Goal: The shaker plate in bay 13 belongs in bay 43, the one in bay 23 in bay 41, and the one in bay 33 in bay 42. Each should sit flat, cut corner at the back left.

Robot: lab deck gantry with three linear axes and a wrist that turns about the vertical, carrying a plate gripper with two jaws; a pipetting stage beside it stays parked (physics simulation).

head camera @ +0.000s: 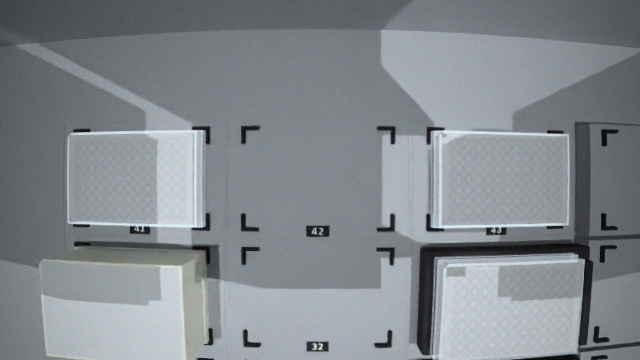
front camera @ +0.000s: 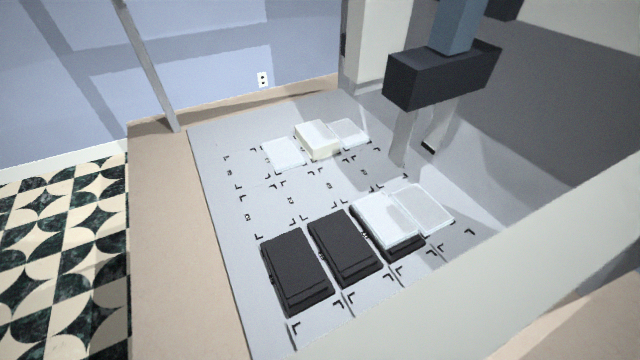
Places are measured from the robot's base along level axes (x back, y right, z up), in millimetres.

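Where they show: gripper, fingertip midpoint: [front camera: 412, 155]; robot's base at its link origin: [front camera: 225, 158].
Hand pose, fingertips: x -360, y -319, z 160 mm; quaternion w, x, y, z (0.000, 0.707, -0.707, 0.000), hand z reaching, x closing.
Observation:
Things, the pixels of their top centre, and the offset from my fingertips. "spot": a spot on its surface instead.
- third plate at its top centre: [head camera: 515, 312] [front camera: 384, 215] dy +61, dx -27, dz -124 mm
- black shaker at its top centre: [head camera: 520, 307] [front camera: 386, 219] dy +61, dx -36, dz -129 mm
- bay 23 at its top centre: [front camera: 343, 239] dy +168, dx -36, dz -129 mm
- bay 13 at its top centre: [front camera: 294, 262] dy +275, dx -36, dz -129 mm
- Bay 42's label at a spot on its surface: [head camera: 317, 231] spot: dy +1, dx +132, dz -160 mm
- tall cream box at its top centre: [head camera: 109, 314] [front camera: 316, 133] dy +62, dx +296, dz -118 mm
- clear plate at its top centre: [front camera: 282, 151] dy +169, dx +296, dz -146 mm
One plate [front camera: 347, 132] [head camera: 135, 177] lies flat in bay 41. Another plate [front camera: 424, 209] [head camera: 502, 180] lies flat in bay 43. A third plate [front camera: 384, 220] [head camera: 510, 307] sits on the black shaker [front camera: 402, 251] [head camera: 426, 300] of bay 33. The shaker of bay 23 [front camera: 345, 245] and the shaker of bay 13 [front camera: 296, 267] show bare black tops. Bay 42's label [head camera: 317, 231] shows between the plates in bays 41 and 43. My gripper [front camera: 413, 155] hangs raised behind the plates, open and empty; it does not show in the head view. The plates' cut corners are too small to tell.
A tall cream box [front camera: 319, 140] [head camera: 115, 310] stands in bay 31, beside the bay 41 plate. Another clear plate [front camera: 283, 154] lies in bay 21. The parked pipetting stage [front camera: 377, 40] stands at the back. A thin grey post [front camera: 147, 65] rises at the deck's back left.

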